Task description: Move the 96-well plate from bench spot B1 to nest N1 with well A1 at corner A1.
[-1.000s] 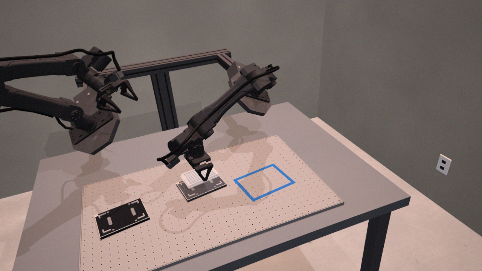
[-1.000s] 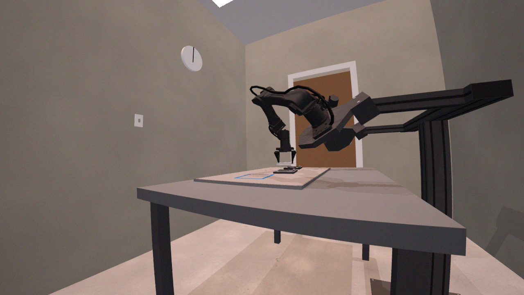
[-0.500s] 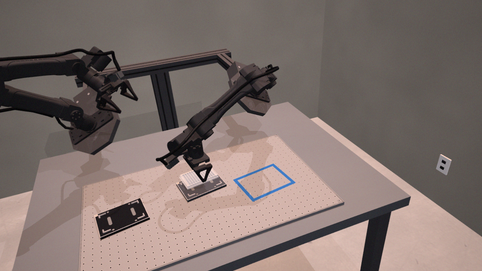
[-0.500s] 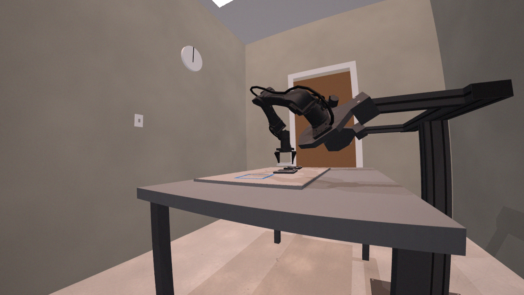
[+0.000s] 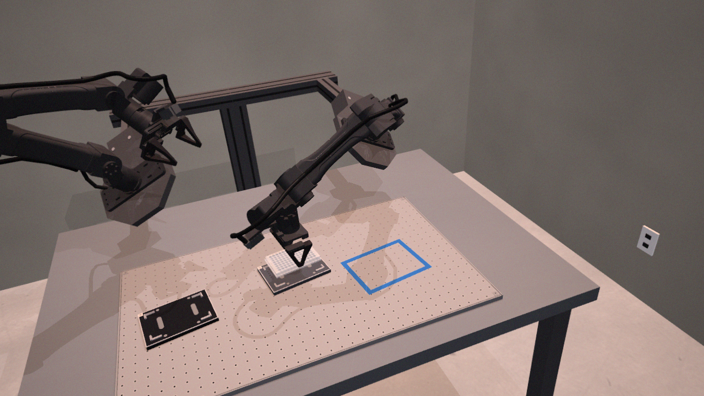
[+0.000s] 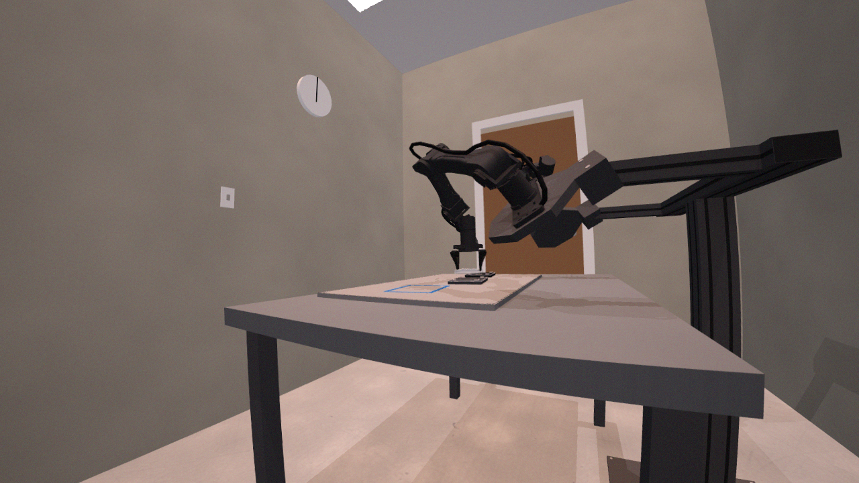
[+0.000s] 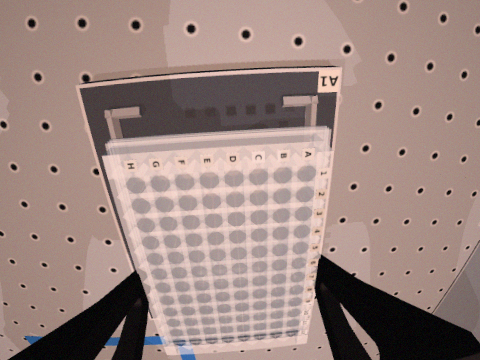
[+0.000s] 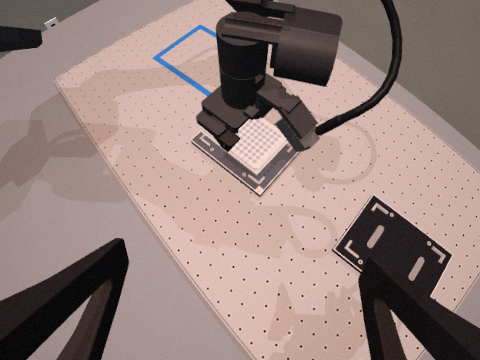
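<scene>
Now: the 96-well plate 29 cm below my right hand, 20 cm to the left of it and 15 cm ahead of it.
</scene>
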